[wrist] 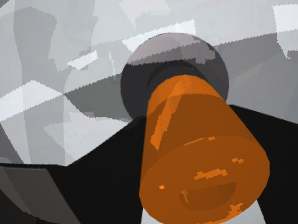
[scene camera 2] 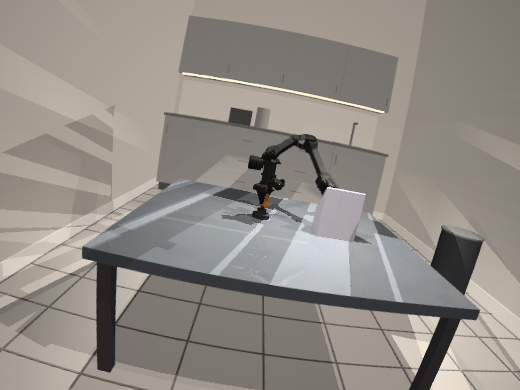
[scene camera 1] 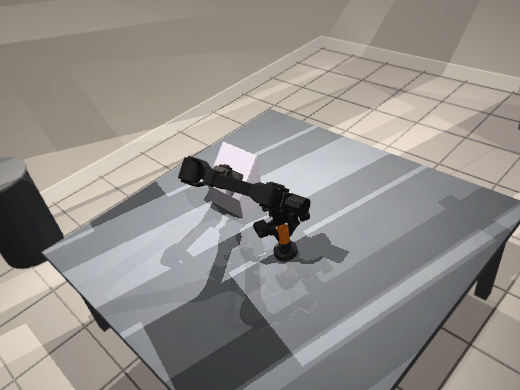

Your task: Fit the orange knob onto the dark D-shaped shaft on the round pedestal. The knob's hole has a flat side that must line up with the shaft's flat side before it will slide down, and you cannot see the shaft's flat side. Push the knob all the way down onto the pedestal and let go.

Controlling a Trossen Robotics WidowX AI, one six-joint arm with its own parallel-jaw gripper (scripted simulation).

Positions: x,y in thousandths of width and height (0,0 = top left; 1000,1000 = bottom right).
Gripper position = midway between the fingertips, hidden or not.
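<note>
My gripper (scene camera 1: 545,612) (wrist: 626,533), visible. Orange knob (wrist: 666,690), visible.
</note>
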